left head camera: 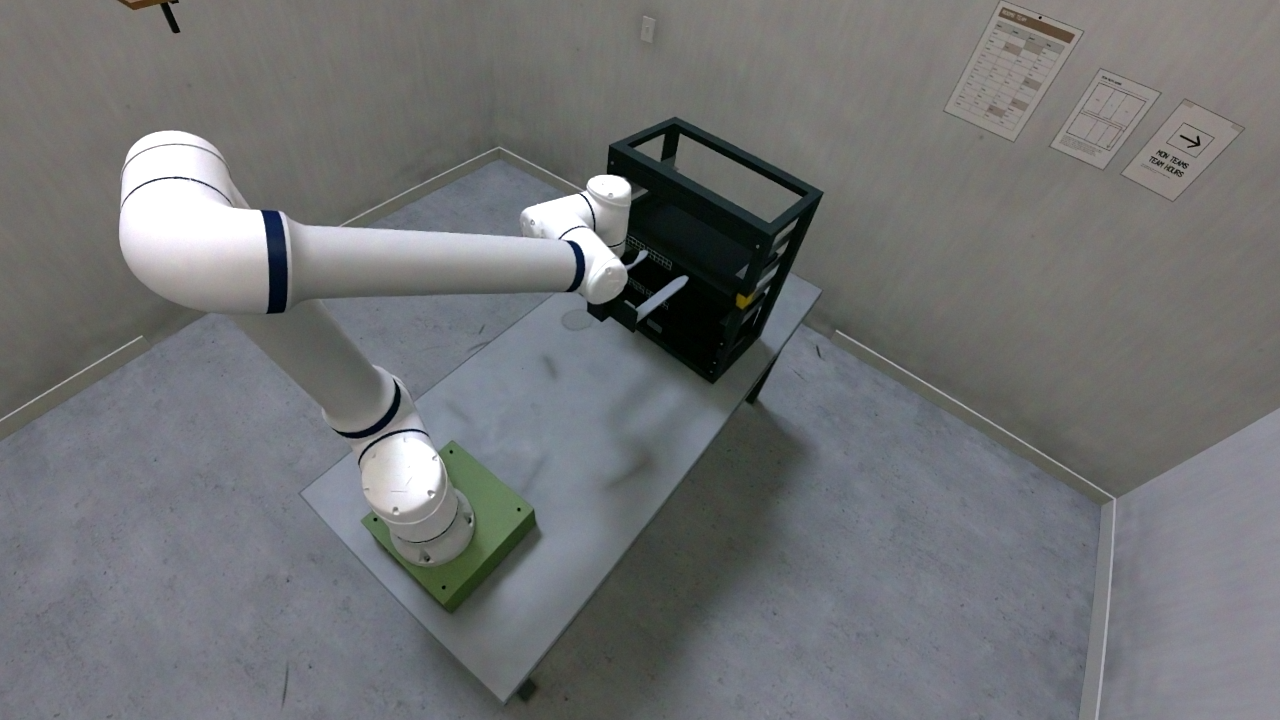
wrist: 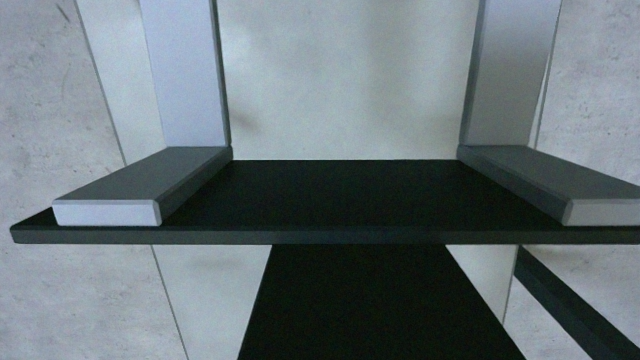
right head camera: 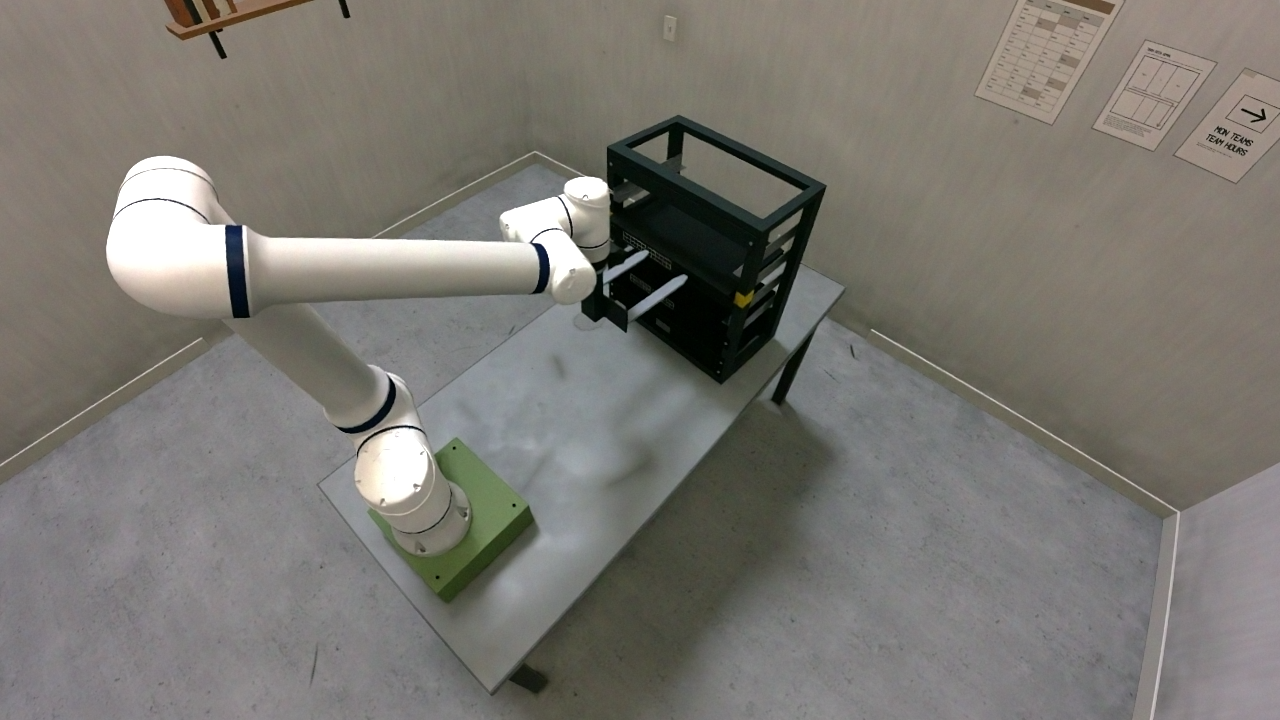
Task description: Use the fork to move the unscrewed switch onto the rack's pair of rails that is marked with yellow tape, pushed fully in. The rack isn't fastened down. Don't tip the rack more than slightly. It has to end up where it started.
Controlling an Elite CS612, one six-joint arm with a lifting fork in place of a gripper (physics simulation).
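Observation:
The black rack (left head camera: 689,197) (right head camera: 684,193) stands upright at the table's far end. Yellow tape (left head camera: 744,300) (right head camera: 742,299) marks its front right post. A flat black switch (left head camera: 696,232) (right head camera: 687,241) lies level inside the rack, its front right corner near the tape. Its front looks about in line with the posts; the rails under it are hidden. My fork (left head camera: 664,266) (right head camera: 664,265) (wrist: 356,212) is in front of the rack and below the switch's front edge. Its two grey tines are bare and point at the rack. In the wrist view no switch shows over them.
More dark units with small labels (right head camera: 665,304) sit lower in the rack, close beyond the tine tips. The grey table (left head camera: 554,429) (right head camera: 563,429) carries my arm's green base (left head camera: 501,514) (right head camera: 496,510). Walls stand behind the rack. A wall shelf (right head camera: 241,16) is at the upper left.

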